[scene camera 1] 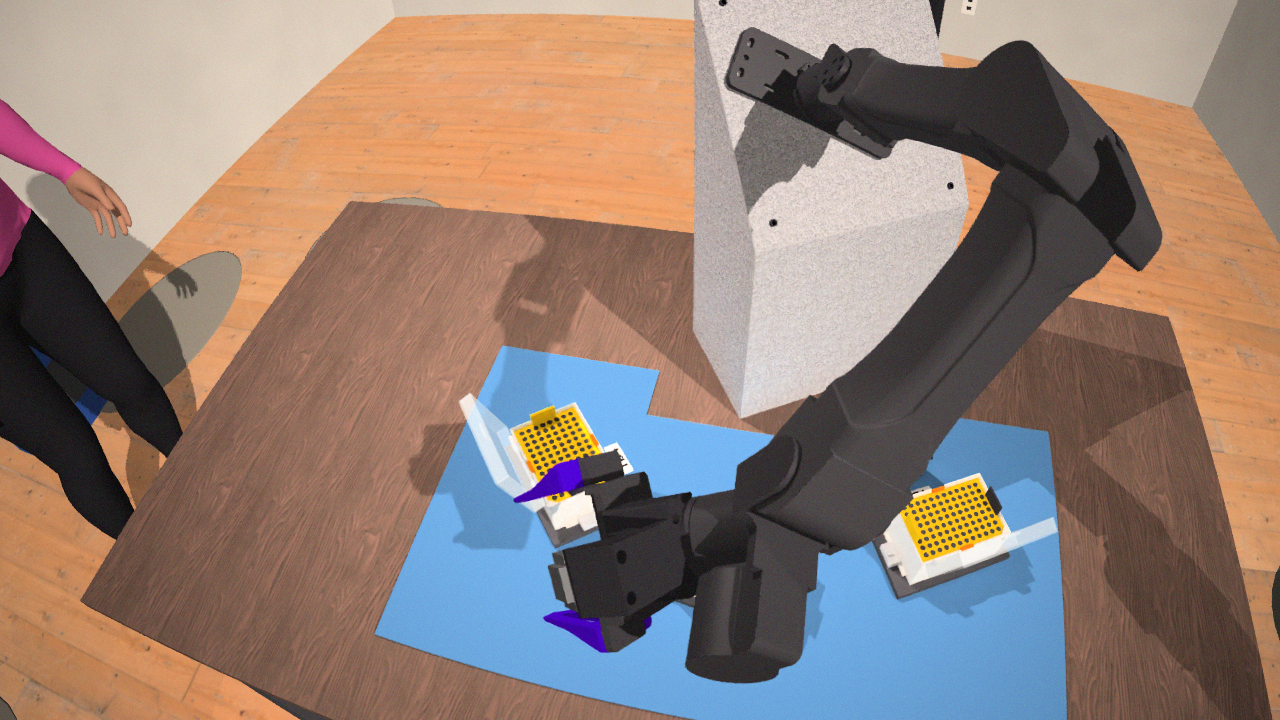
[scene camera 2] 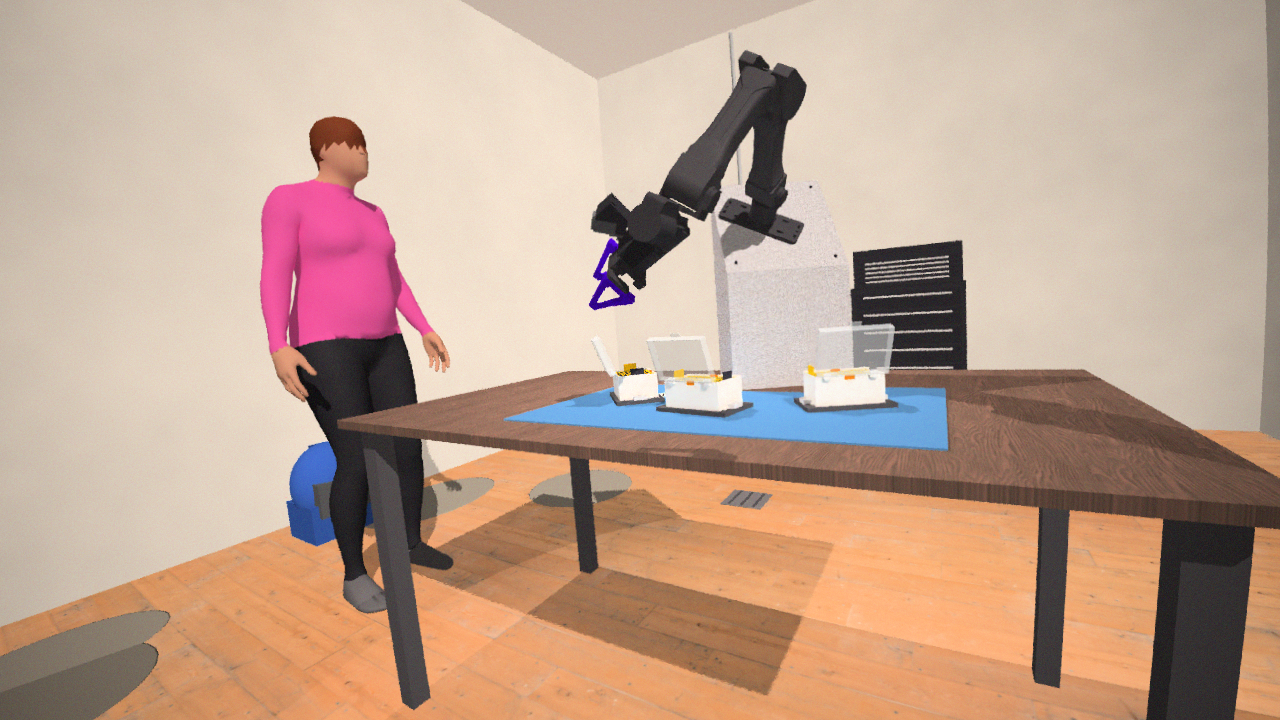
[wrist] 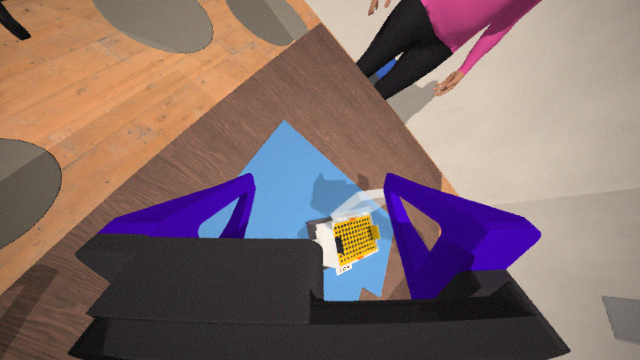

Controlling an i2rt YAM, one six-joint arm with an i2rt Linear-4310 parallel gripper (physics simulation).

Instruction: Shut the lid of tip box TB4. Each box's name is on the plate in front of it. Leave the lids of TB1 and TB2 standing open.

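Places are measured from the arm's base along level axes (x left, y back, z up), in centimetres.
Pixels of known places: gripper, between the fingertips: [scene camera 1: 533, 559] [scene camera 2: 593, 292] [wrist: 319, 180]; arm's base, origin of its link: [scene camera 1: 817, 94] [scene camera 2: 760, 221].
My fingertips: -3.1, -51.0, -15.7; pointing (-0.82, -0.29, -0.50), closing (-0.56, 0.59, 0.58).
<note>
Ahead of a thing's pixels: the offset from my fingertips to its top centre, as dx, dy, dz. "*": to the spot under its first point. Level surfaces: height alone.
Tip box TB4 {-11.9, +19.1, -16.2} [scene camera 1: 556, 440] [scene camera 2: 635, 385] [wrist: 356, 240] is white with a yellow perforated rack; its name plate [scene camera 1: 617, 454] [wrist: 344, 269] is partly covered in scene camera 1. Its clear lid {-15.7, +13.5, -8.3} [scene camera 1: 487, 440] [scene camera 2: 604, 356] [wrist: 357, 201] stands open, leaning outward. A middle box {+10.3, +17.8, -17.1} [scene camera 2: 702, 394] has its lid {* +12.3, +8.8, -12.2} [scene camera 2: 680, 354] open; the arm hides most of it in scene camera 1. A right box {+30.7, +31.8, -17.1} [scene camera 1: 954, 519] [scene camera 2: 843, 388] has its lid {+36.1, +25.9, -8.3} [scene camera 1: 1031, 534] [scene camera 2: 856, 347] open. Their names are not readable. My gripper [scene camera 1: 533, 557] [scene camera 2: 594, 290] [wrist: 319, 180] is open and empty, high above the table near TB4.
The boxes stand on a blue mat {dz -23.7} [scene camera 1: 939, 662] [scene camera 2: 921, 425] [wrist: 280, 150] on a brown wooden table {dz -24.0} [scene camera 1: 268, 402] [scene camera 2: 1029, 447]. A speckled pedestal [scene camera 1: 805, 331] [scene camera 2: 778, 313] stands behind. A person in pink [scene camera 2: 340, 259] stands beyond the table's left side.
</note>
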